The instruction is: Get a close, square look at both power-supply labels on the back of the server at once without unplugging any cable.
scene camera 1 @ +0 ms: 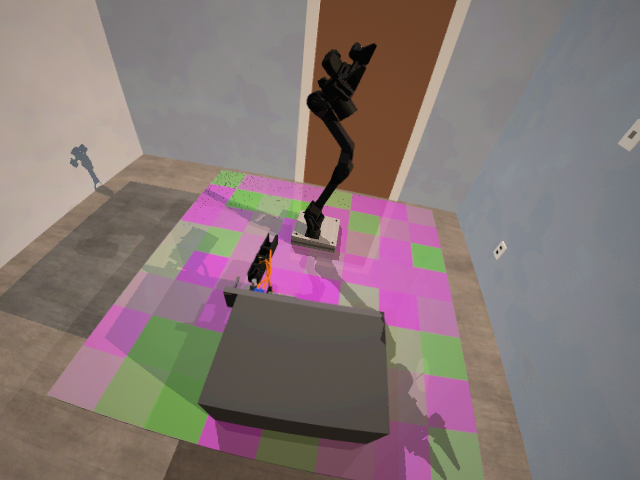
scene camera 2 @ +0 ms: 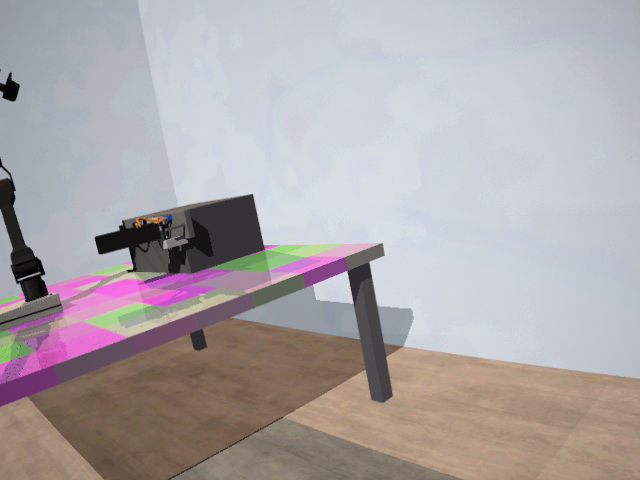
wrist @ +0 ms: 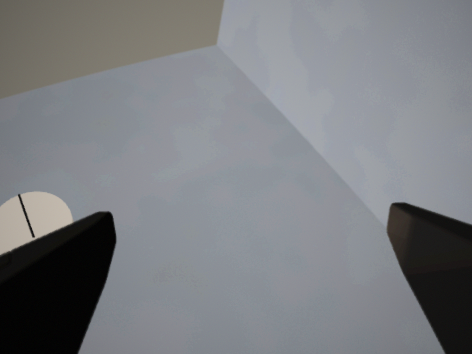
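Where they show: gripper, fingertip midpoint: (scene camera 1: pixel 370 55) (wrist: pixel 252 222); arm's base, link origin: (scene camera 1: pixel 312 233) (scene camera 2: pixel 36 298).
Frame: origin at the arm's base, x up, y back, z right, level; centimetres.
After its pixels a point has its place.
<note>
The server (scene camera 1: pixel 305 361) {x 15.8, y -63.1, z -9.1 cm} (scene camera 2: pixel 227 237) {x 3.3, y -63.7, z 13.6 cm} is a large dark grey box on the table. Its back side faces the arm's base. Orange cables (scene camera 1: pixel 268 268) {x 11.7, y -33.7, z 10.0 cm} (scene camera 2: pixel 147 220) {x 15.2, y -38.8, z 8.0 cm} run at one end of that side, along a black arm-like bracket (scene camera 1: pixel 262 258) {x 15.6, y -33.2, z 12.2 cm} (scene camera 2: pixel 124 239) {x 11.5, y -27.2, z 14.9 cm} that sticks out from it. The power-supply labels do not show in any view. My gripper (wrist: pixel 252 222) {x 73.5, y -5.6, z -9.2 cm} is open and empty, raised high above the arm's base and well away from the server. In the wrist view its two fingers stand wide apart against a bare wall.
The arm's light base plate (scene camera 1: pixel 330 232) {x -0.7, y 3.8, z -7.8 cm} (scene camera 2: pixel 54 303) {x -1.9, y -3.1, z 8.9 cm} stands on the pink and green checkered table (scene camera 1: pixel 434 351) {x -4.8, y -42.6, z -54.4 cm} (scene camera 2: pixel 310 276) {x -6.4, y -56.1, z 64.0 cm}, on the server's cable side. A brown door (scene camera 1: pixel 382 103) is behind the arm. A round pale disc (wrist: pixel 47 215) shows on the wall in the wrist view.
</note>
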